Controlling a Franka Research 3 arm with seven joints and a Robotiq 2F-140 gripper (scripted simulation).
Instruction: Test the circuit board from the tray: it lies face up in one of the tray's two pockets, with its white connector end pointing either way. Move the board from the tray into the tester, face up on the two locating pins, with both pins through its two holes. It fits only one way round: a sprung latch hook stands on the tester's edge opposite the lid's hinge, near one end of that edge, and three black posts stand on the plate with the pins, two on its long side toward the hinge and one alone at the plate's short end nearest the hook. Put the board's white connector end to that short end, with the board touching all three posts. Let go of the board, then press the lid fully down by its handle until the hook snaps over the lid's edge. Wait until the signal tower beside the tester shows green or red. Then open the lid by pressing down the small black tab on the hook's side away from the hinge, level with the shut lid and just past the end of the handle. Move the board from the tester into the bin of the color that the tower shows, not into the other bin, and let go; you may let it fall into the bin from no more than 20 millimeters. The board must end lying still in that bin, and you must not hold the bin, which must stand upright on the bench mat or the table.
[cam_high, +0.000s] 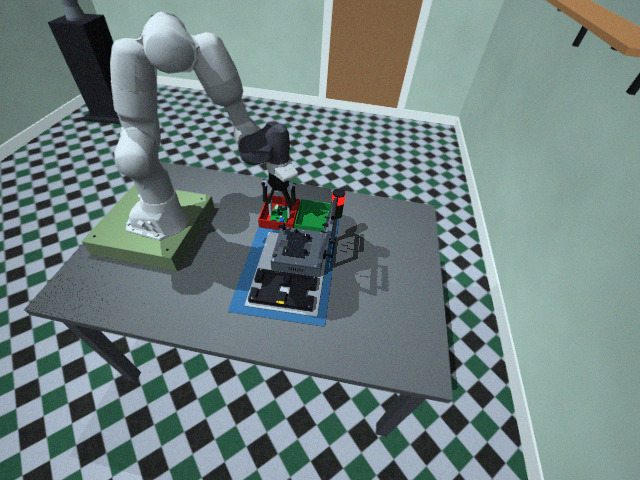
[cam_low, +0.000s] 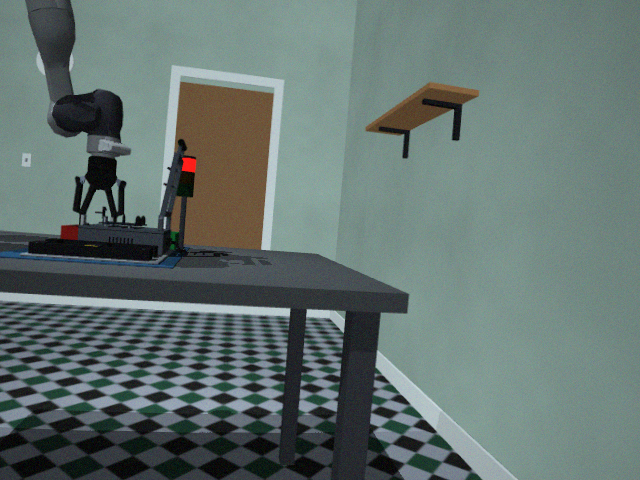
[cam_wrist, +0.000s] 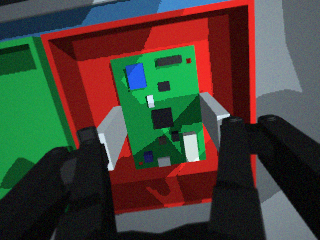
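The red bin lies 30 mm below my hand. Round my hand: black latch hook: 40 mm ahead, 140 mm to the right, 50 mm above; green circuit board: 20 mm below; green bin: 150 mm ahead, 10 mm to the right, 30 mm below.
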